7 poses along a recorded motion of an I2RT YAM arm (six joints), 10 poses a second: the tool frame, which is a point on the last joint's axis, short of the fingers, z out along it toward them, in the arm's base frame.
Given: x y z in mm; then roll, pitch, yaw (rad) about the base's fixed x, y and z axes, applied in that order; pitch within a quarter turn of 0, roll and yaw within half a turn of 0.
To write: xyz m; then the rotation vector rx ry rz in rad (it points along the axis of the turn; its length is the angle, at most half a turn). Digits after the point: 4 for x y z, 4 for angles.
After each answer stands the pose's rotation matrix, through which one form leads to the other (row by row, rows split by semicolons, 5 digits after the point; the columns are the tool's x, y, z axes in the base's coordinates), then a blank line. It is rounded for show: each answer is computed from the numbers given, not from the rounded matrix.
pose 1, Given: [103.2 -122.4 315.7 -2.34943 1.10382 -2.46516]
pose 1, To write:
[0.1032 -0.1224 0.3157 -0.1643 1.9008 -0.3514]
-0.35106 0.05604 0.93467; -0.28182 0.94560 -0.16254; -0.89293 -0.32048 -0.31617

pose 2, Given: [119.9 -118.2 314.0 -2.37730 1.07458 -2.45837]
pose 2, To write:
[0.1199 -0.1182 0.3140 -0.2060 1.9253 -0.3373]
-0.36924 0.01625 0.92919; -0.30056 0.94402 -0.13594; -0.87939 -0.32947 -0.34368

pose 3, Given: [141.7 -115.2 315.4 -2.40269 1.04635 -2.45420]
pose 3, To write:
[0.1417 -0.1152 0.3154 -0.2428 1.9490 -0.3263]
-0.38702 -0.01847 0.92189; -0.31773 0.94124 -0.11453; -0.86560 -0.33723 -0.37015

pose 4, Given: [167.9 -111.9 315.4 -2.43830 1.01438 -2.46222]
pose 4, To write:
[0.1679 -0.1119 0.3154 -0.2761 1.9800 -0.3149]
-0.41088 -0.05198 0.91021; -0.33184 0.93842 -0.09621; -0.84915 -0.34157 -0.40283

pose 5, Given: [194.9 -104.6 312.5 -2.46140 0.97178 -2.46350]
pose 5, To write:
[0.1949 -0.1046 0.3125 -0.3134 2.0149 -0.3168]
-0.43909 -0.08318 0.89458; -0.35370 0.93130 -0.08701; -0.82589 -0.35462 -0.43835

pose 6, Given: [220.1 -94.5 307.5 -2.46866 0.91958 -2.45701]
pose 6, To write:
[0.2201 -0.0945 0.3075 -0.3538 2.0514 -0.3349]
-0.46958 -0.11047 0.87595; -0.38330 0.91927 -0.08955; -0.79535 -0.37781 -0.47401

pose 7, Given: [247.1 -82.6 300.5 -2.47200 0.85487 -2.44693]
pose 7, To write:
[0.2471 -0.0826 0.3005 -0.4031 2.0942 -0.3624]
-0.50423 -0.14214 0.85179; -0.42013 0.90214 -0.09816; -0.75449 -0.40735 -0.51460

